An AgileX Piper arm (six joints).
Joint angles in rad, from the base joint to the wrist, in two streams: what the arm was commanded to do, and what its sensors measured. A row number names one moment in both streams.
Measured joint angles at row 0:
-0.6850 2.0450 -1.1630 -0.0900 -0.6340 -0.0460
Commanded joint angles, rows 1 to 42:
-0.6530 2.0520 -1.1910 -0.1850 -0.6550 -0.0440
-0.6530 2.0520 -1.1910 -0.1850 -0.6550 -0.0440
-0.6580 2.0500 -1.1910 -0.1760 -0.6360 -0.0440
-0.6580 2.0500 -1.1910 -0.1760 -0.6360 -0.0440
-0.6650 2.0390 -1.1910 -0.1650 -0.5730 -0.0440
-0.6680 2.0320 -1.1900 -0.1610 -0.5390 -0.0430
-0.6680 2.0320 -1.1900 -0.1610 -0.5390 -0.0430
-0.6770 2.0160 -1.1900 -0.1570 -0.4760 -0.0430
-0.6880 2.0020 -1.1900 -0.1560 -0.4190 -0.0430
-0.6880 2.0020 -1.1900 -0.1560 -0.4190 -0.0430
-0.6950 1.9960 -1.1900 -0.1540 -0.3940 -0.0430
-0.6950 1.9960 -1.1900 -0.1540 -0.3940 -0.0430
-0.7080 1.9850 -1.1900 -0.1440 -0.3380 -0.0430
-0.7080 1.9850 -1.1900 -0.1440 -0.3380 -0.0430
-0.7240 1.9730 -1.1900 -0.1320 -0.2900 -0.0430
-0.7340 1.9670 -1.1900 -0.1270 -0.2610 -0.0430
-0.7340 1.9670 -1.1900 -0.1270 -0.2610 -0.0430
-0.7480 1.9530 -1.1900 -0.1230 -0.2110 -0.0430
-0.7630 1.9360 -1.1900 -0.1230 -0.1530 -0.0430
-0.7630 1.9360 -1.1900 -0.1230 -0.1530 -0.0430
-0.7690 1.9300 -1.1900 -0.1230 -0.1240 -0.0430
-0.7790 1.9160 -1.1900 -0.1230 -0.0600 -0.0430
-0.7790 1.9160 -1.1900 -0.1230 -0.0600 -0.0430
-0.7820 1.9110 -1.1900 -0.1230 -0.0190 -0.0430
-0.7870 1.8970 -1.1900 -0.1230 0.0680 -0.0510
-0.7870 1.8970 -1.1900 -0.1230 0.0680 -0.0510
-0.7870 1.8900 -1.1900 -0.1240 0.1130 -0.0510
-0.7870 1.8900 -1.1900 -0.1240 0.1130 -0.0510
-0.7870 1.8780 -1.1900 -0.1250 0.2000 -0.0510
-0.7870 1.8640 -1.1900 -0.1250 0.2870 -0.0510
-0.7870 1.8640 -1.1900 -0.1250 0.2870 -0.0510
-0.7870 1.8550 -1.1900 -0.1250 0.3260 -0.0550
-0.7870 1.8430 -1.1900 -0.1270 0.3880 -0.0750
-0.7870 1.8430 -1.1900 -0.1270 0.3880 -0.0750
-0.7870 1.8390 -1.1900 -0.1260 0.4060 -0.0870
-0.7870 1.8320 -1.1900 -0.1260 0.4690 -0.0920
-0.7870 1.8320 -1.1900 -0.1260 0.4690 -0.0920
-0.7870 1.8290 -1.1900 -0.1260 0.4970 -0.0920
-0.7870 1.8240 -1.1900 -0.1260 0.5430 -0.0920
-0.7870 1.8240 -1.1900 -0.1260 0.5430 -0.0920
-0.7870 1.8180 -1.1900 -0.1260 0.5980 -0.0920
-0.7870 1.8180 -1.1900 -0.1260 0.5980 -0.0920
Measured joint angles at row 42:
-0.7800 1.8330 -1.1830 -0.1280 0.5240 -0.0840
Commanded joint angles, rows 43 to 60:
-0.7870 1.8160 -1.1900 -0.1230 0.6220 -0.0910
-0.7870 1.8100 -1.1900 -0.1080 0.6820 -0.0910
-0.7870 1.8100 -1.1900 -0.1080 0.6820 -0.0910
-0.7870 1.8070 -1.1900 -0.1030 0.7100 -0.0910
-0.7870 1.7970 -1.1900 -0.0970 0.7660 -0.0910
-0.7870 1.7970 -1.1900 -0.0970 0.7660 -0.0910
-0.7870 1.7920 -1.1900 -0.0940 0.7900 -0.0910
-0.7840 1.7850 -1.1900 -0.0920 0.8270 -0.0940
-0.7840 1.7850 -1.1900 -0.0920 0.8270 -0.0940
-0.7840 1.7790 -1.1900 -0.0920 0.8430 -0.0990
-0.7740 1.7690 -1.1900 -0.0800 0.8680 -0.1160
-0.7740 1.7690 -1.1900 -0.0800 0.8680 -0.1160
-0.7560 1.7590 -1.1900 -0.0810 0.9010 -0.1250
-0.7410 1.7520 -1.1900 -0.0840 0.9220 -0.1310
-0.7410 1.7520 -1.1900 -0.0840 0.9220 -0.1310
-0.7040 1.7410 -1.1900 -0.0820 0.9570 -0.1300
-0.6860 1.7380 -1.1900 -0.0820 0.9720 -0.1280
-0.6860 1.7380 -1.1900 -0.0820 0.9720 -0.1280
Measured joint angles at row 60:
-0.7280 1.7550 -1.1870 -0.0850 0.9200 -0.1170
